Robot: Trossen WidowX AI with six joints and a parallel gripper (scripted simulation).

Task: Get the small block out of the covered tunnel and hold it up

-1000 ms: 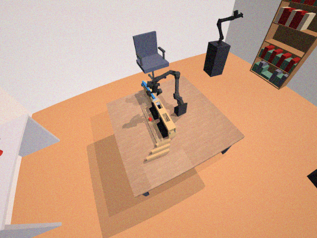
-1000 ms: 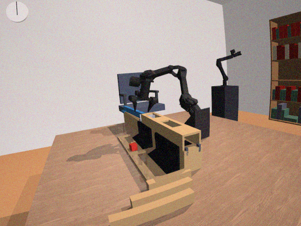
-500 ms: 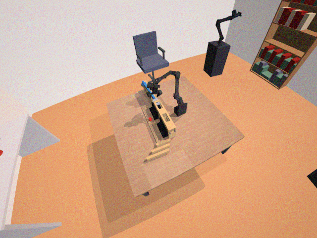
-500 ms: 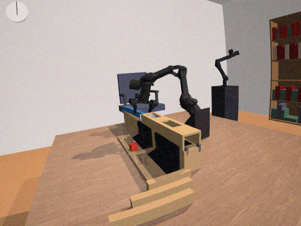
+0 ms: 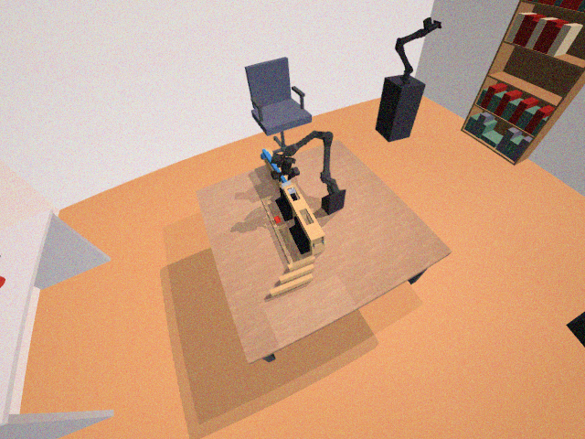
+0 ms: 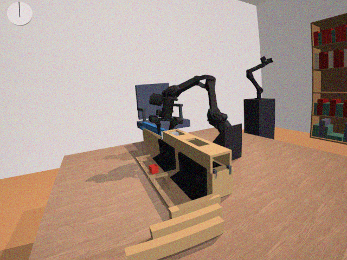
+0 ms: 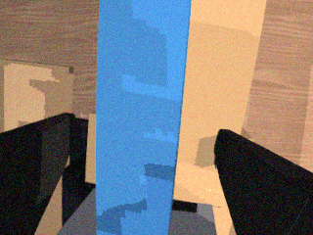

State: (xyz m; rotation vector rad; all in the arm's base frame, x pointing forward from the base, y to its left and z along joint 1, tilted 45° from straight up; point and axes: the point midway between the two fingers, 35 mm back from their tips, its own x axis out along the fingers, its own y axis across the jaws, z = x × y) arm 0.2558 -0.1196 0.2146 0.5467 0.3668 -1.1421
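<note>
Right now my gripper tip is 120 mm short of the small red block, 230 mm to the right of it and 100 mm above it. Round my gripper tip: tan covered tunnel: 20 mm ahead, 70 mm to the left, 50 mm below.
</note>
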